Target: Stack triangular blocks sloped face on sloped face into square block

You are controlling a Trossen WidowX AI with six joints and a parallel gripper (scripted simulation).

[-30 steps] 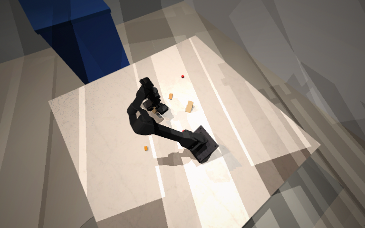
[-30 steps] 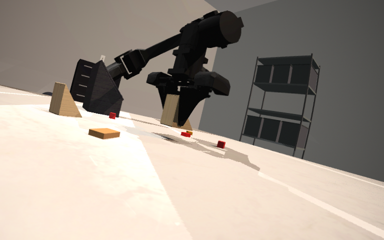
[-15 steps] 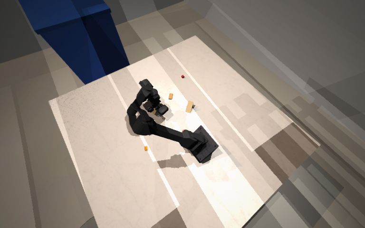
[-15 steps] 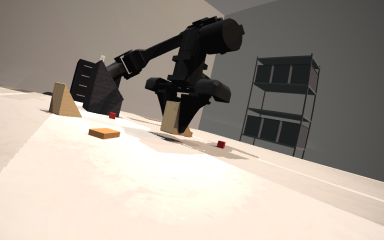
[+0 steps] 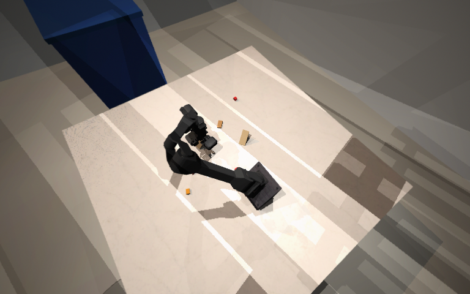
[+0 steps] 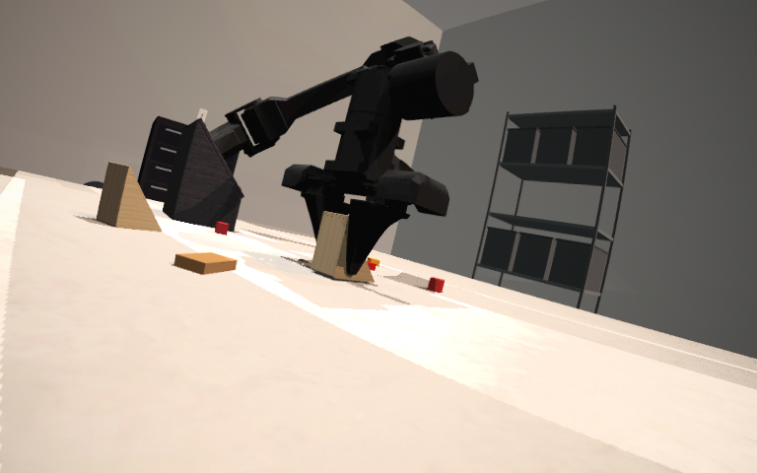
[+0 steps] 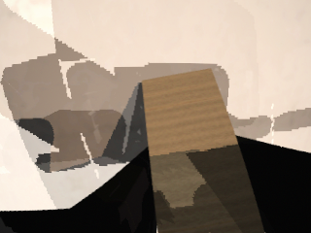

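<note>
My gripper tip is now 140 mm to the left of the orange-brown slab and 40 mm short of it. Round my gripper tip: orange piece 200 mm to the left, 180 mm behind.
</note>
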